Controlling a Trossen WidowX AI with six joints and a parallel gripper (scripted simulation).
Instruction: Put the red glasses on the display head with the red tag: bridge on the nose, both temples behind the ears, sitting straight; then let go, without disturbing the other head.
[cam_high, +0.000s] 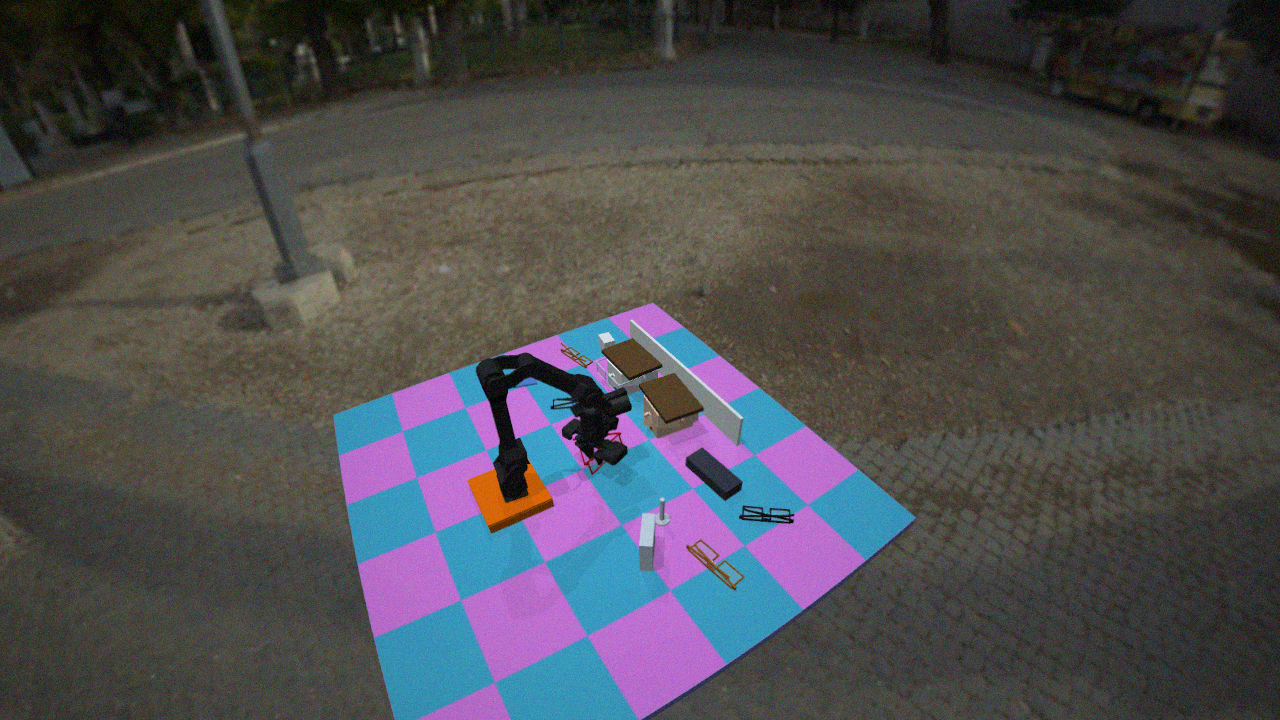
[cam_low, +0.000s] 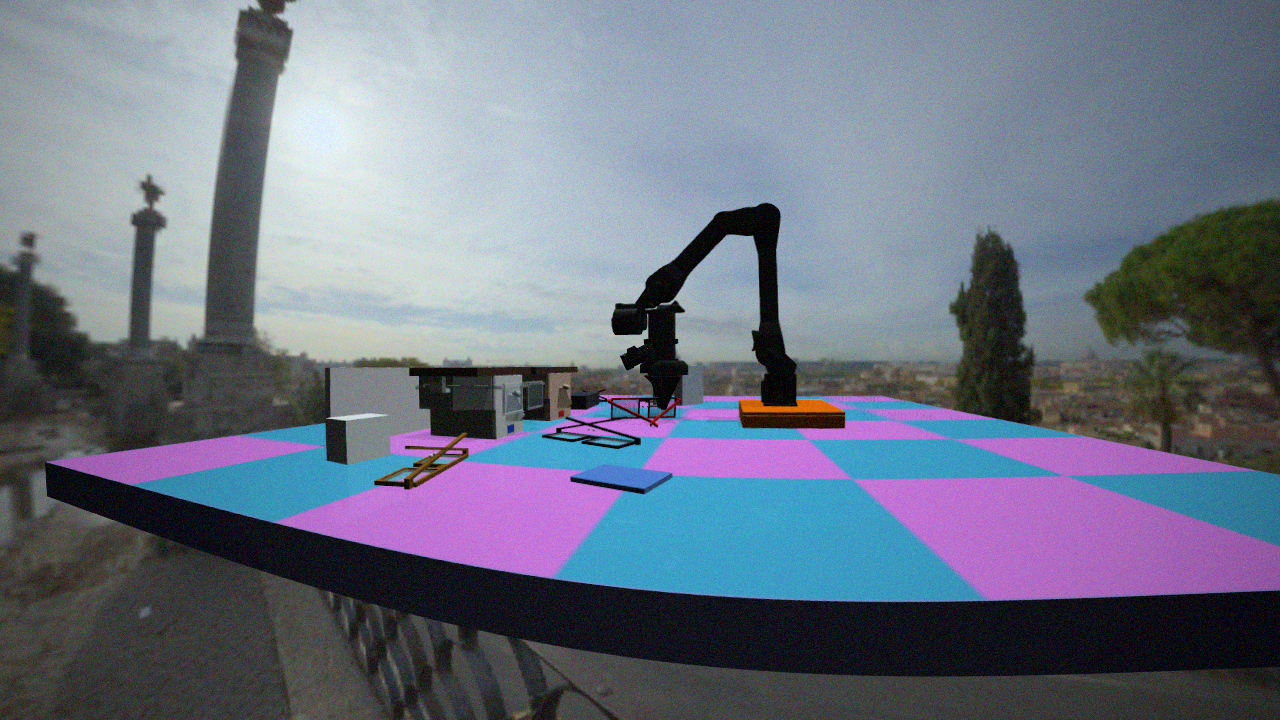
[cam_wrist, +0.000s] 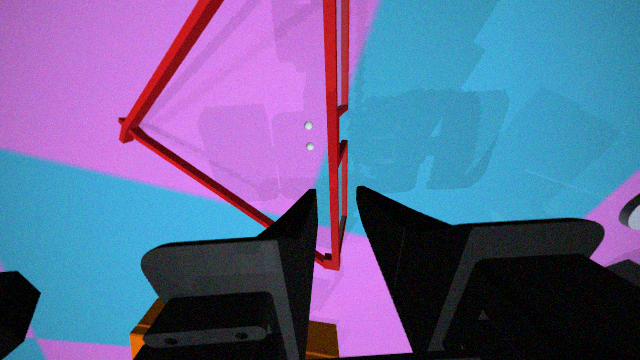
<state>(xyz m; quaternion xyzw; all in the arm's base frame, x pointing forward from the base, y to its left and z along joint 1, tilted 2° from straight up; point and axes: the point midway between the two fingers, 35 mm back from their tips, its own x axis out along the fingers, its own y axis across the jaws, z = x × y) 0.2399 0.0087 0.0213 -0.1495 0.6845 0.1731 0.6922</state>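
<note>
The post is 240 mm to the right of my gripper tip and 80 mm ahead of it. Also, from my gripper tip: pale translucent head 280 mm to the left, 220 mm ahead, 40 mm above; then skin-coloured head 240 mm ahead, 60 mm to the left, 40 mm above; then black box 260 mm ahead, 180 mm to the right.
</note>
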